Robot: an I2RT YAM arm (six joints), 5 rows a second.
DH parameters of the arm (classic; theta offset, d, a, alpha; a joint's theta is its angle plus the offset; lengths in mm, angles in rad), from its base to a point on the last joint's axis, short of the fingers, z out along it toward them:
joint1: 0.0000 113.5 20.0 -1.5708
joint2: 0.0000 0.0 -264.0 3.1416
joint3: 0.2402 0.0 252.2 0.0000
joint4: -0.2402 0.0 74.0 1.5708
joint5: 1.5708 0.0 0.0 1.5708
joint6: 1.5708 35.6 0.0 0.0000
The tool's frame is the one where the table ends.
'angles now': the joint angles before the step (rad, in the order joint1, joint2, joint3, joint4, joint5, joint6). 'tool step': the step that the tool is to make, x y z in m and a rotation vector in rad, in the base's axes. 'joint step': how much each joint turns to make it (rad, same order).
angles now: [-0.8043 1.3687 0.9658 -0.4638 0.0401 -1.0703]
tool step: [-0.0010 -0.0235 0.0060 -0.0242 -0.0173 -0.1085]
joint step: [-0.0514 0.0553 0.0611 0.0212 0.0402 0.0408]
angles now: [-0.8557 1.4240 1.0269 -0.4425 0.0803 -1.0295]
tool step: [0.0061 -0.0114 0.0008 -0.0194 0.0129 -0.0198]
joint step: [-0.0062 0.0472 0.0420 0.0119 0.0258 -0.0050]
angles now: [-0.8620 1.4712 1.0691 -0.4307 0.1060 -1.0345]
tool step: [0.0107 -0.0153 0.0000 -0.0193 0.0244 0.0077]
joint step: [-0.0039 0.0710 0.0653 0.0079 0.0152 -0.0297]
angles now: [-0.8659 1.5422 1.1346 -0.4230 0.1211 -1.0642]
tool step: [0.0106 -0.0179 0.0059 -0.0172 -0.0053 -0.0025]
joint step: [-0.0099 0.0697 0.0885 -0.0010 0.0001 -0.0103]
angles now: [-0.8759 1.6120 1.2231 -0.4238 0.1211 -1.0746]
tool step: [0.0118 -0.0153 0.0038 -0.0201 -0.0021 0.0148]
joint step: [-0.0023 0.0656 0.0802 0.0047 -0.0038 -0.0203]
